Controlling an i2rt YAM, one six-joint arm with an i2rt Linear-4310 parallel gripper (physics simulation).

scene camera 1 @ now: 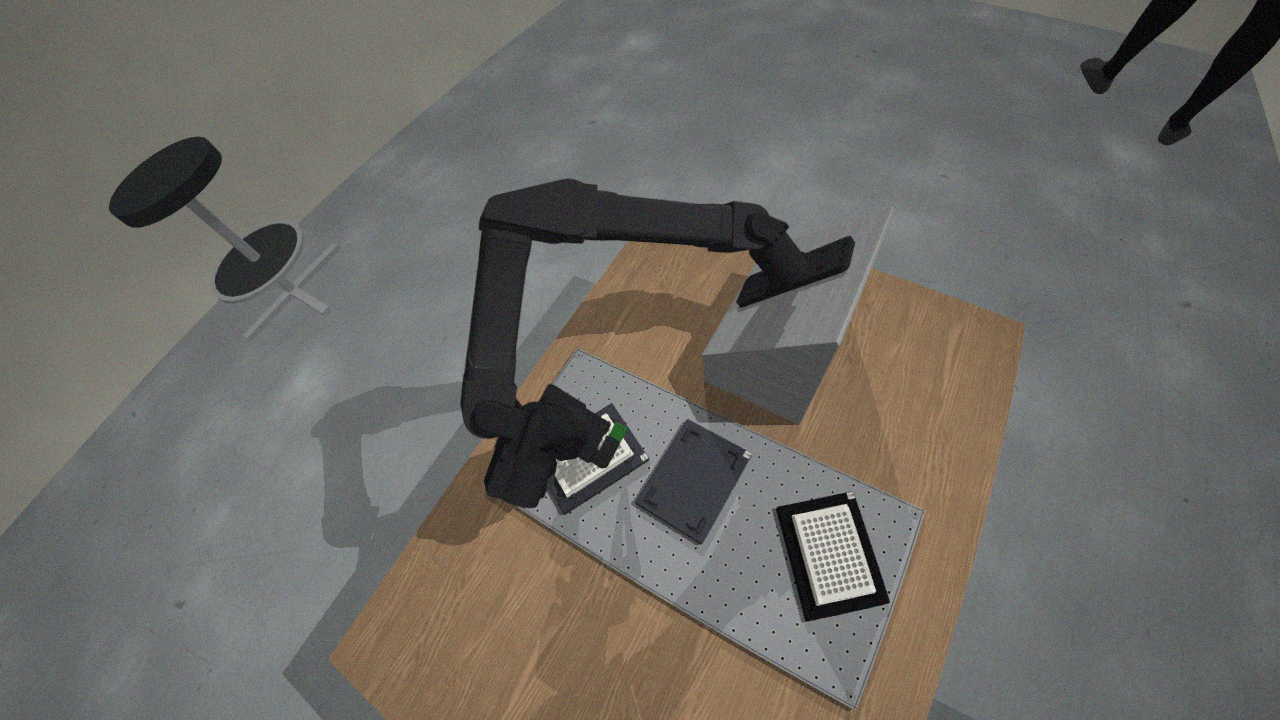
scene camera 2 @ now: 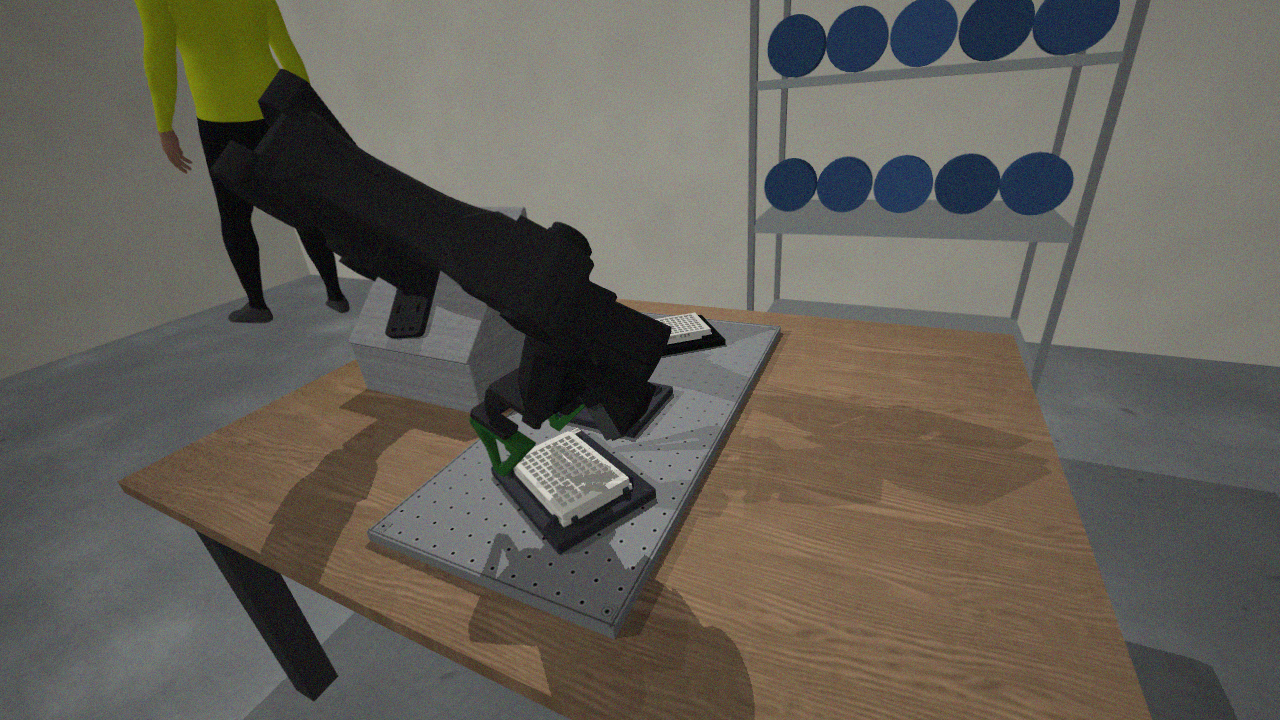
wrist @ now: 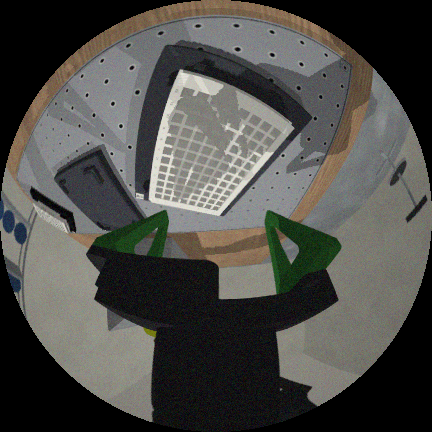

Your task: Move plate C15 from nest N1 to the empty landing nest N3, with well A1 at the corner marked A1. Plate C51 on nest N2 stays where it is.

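My gripper [scene camera 2: 534, 436] [wrist: 216, 215] is open, its green fingers wide apart above one short end of a white well plate [scene camera 1: 595, 470] [scene camera 2: 572, 474] [wrist: 215, 150], with nothing between them. That plate lies on a dark nest [scene camera 1: 586, 491] [scene camera 2: 562, 537] [wrist: 148, 125], partly hidden by the arm in scene camera 1. A small white corner tag [scene camera 1: 644, 456] [wrist: 140, 196] marks this nest. The middle nest [scene camera 1: 693, 483] [scene camera 2: 656, 404] [wrist: 97, 192] is empty. A second white plate [scene camera 1: 834, 555] [scene camera 2: 687, 327] [wrist: 51, 217] lies on a black nest [scene camera 1: 798, 564] at the far end. Plate names are not readable.
The nests stand on a grey perforated board [scene camera 1: 760, 617] [scene camera 2: 429, 519] on a wooden table [scene camera 1: 501, 608] [scene camera 2: 850, 501]. The arm's base is on a grey block [scene camera 1: 769, 380] [scene camera 2: 416, 367] beside the board. A stool [scene camera 1: 165, 181], a person [scene camera 2: 223, 62] and a shelf rack [scene camera 2: 913, 221] stand beyond the table.
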